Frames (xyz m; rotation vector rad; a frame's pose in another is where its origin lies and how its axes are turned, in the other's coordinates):
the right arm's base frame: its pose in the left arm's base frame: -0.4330 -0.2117 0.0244 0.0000 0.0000 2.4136
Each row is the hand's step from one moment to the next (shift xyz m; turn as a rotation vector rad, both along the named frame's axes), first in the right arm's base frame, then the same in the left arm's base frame.
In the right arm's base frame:
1: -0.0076 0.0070 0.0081 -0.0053 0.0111 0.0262
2: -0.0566 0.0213 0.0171 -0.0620 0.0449 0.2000
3: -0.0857 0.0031 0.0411 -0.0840 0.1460 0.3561
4: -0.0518 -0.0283 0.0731 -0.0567 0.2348 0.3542
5: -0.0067 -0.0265 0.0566 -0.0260 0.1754 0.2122
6: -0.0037 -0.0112 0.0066 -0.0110 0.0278 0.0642
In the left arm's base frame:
1: 0.0010 -0.0103 0.0081 -0.0034 -0.0118 0.0262
2: 0.0281 -0.0536 0.0171 0.0164 -0.0748 0.2000
3: 0.0619 -0.0593 0.0411 -0.0344 -0.1649 0.3561
4: 0.0575 -0.0133 0.0731 -0.1139 -0.2130 0.3542
5: 0.0226 0.0153 0.0566 -0.0973 -0.1482 0.2122
6: 0.0102 0.0059 0.0066 -0.0103 -0.0281 0.0642

